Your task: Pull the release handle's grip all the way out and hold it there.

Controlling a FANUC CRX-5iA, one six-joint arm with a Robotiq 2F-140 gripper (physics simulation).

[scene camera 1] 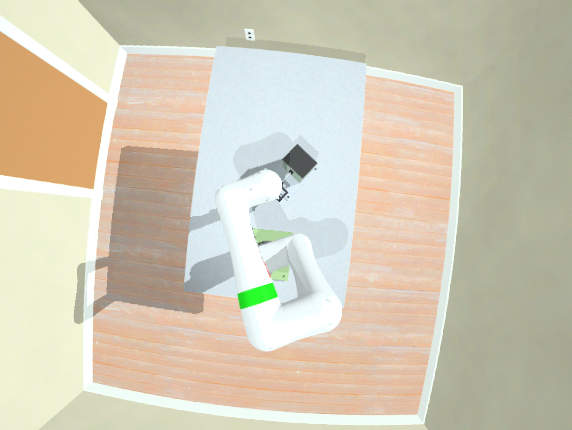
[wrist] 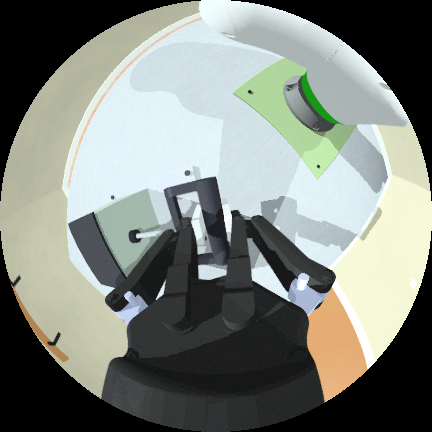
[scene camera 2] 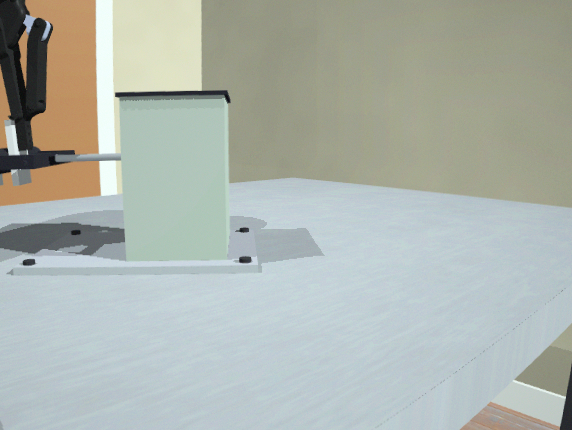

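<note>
The release handle's dark grip (scene camera 2: 37,159) (wrist: 215,215) is a rectangular loop with a thick outer bar. A thin grey rod (scene camera 2: 95,157) (wrist: 152,234) runs level from it into a pale green housing (scene camera 2: 175,180) (wrist: 125,225). A length of rod shows between the grip and the housing. The housing's dark top (scene camera 1: 300,161) shows in scene camera 1. My gripper (wrist: 213,209) (scene camera 2: 11,172) is shut on the grip's outer bar, with one light pad on each side of it. In scene camera 2 the left frame edge cuts off part of the gripper and grip.
The housing stands on a bolted base plate (scene camera 2: 100,269) on the pale table (scene camera 1: 290,90) (scene camera 2: 350,325). The white arm (scene camera 1: 240,240) reaches over the table from a green mounting plate (scene camera 1: 281,275) (wrist: 265,92). A wall with an outlet (scene camera 1: 249,35) stands beyond the table's far end.
</note>
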